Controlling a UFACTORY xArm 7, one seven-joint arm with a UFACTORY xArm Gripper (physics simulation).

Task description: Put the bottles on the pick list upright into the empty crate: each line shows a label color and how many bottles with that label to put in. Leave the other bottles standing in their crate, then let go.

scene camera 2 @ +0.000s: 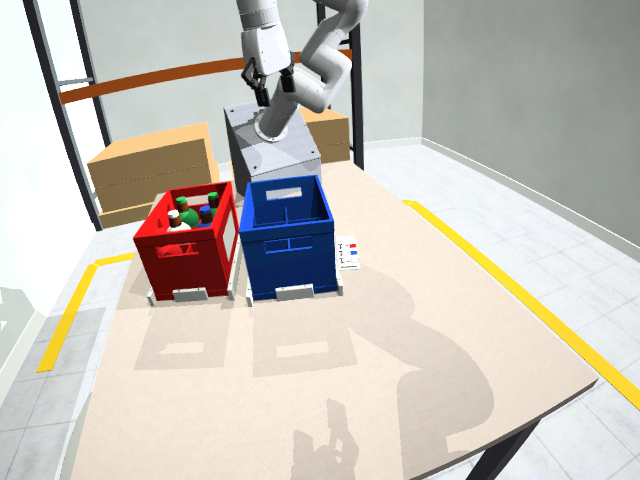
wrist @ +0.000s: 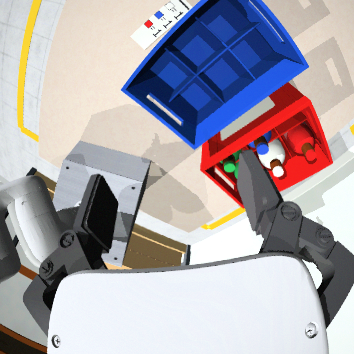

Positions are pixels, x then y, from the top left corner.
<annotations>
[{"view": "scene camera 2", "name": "my gripper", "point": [277, 98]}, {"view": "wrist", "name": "my gripper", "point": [171, 178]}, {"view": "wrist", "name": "red bottle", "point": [300, 138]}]
</annotations>
